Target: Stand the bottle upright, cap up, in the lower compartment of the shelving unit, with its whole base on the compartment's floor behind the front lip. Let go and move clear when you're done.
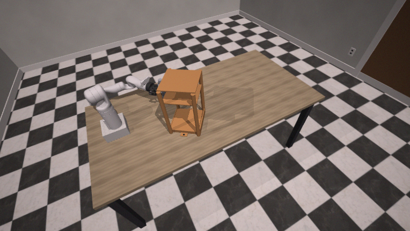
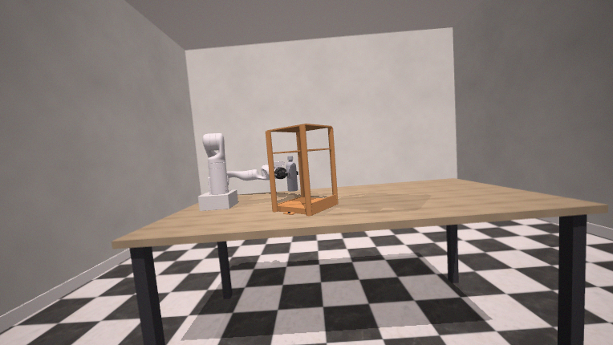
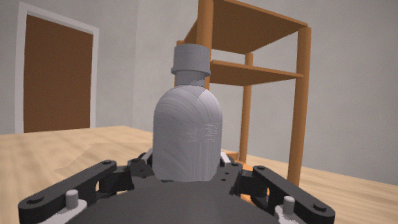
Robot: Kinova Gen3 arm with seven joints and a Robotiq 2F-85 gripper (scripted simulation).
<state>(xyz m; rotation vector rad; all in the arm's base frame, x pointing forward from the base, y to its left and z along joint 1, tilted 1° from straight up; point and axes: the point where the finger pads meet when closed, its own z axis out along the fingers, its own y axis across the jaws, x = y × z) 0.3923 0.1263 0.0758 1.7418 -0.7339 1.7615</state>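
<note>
Right now my hand is 10 cm short of the orange shelving unit, 24 cm to the left of it and 4 cm below it.
</note>
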